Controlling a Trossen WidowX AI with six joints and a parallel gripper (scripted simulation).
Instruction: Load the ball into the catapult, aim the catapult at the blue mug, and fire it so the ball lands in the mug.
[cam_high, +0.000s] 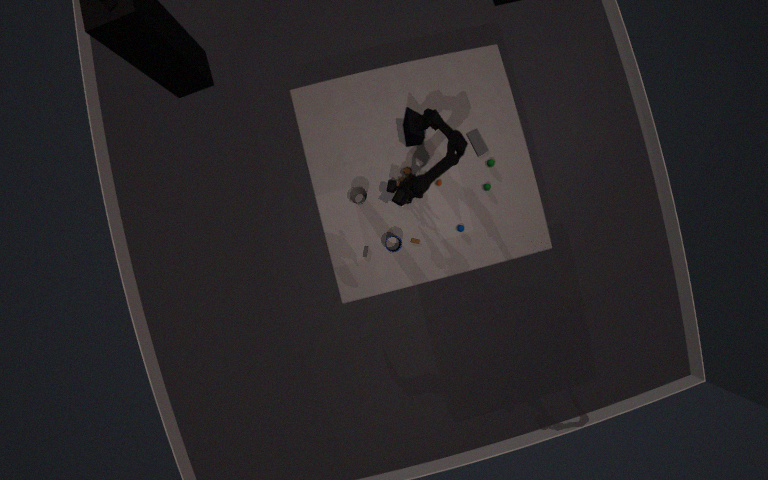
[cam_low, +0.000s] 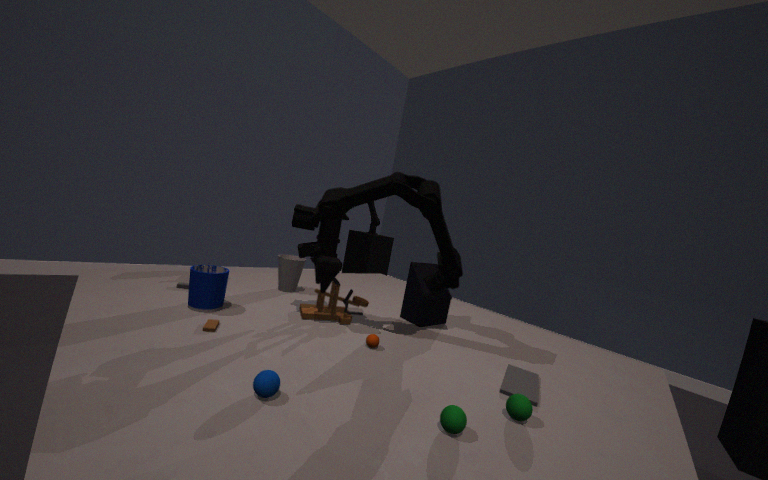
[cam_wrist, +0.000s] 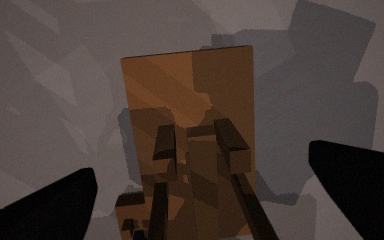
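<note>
My gripper tip is 40 mm past the catapult frame and 20 mm to the right of it. Also, from my gripper tip: orange ball (220 mm to the left, 70 mm below); then grey cup (240 mm to the right, 50 mm below, 50 mm behind); then wooden catapult (50 mm to the left, 50 mm behind, 30 mm below).
</note>
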